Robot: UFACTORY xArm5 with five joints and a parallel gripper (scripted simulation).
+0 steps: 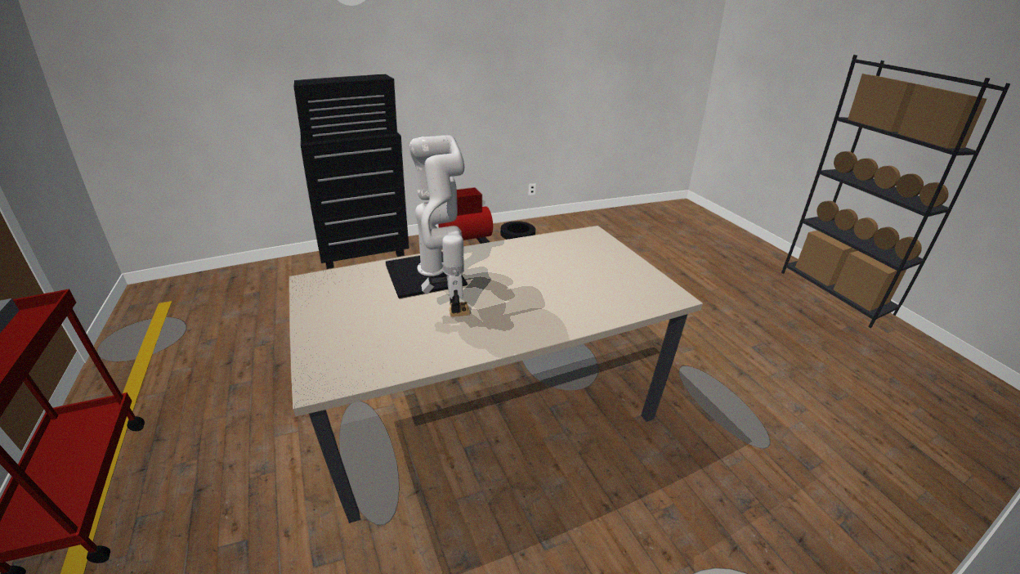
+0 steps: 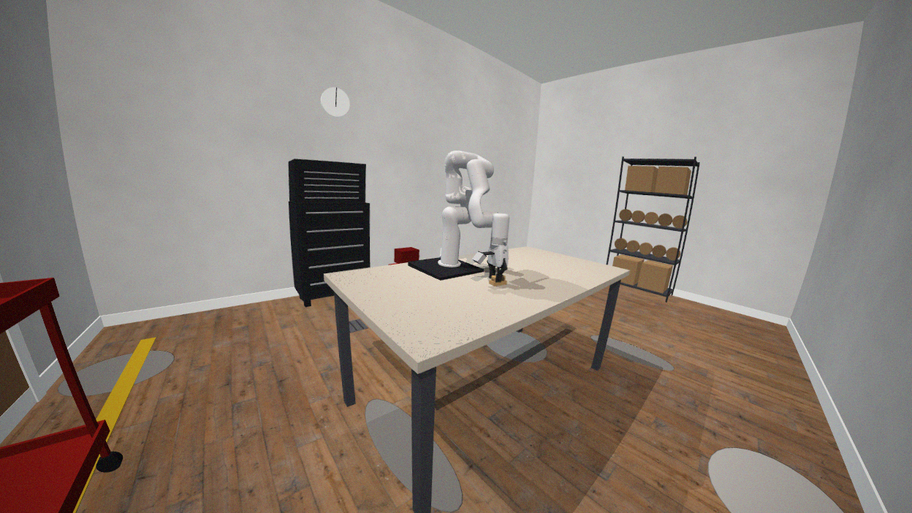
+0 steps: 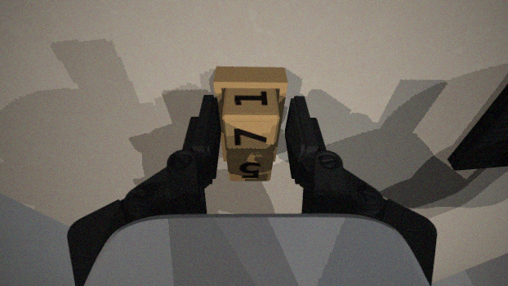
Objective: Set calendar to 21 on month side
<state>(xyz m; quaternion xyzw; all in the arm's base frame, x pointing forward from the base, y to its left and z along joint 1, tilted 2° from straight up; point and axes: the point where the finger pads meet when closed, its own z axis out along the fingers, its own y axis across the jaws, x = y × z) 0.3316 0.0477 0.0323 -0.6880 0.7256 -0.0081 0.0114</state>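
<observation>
Now: the wooden digit cube 2 cm below my hand. The rest, counted from my hand: wooden tray 3 cm below, 2 cm to the left.
</observation>
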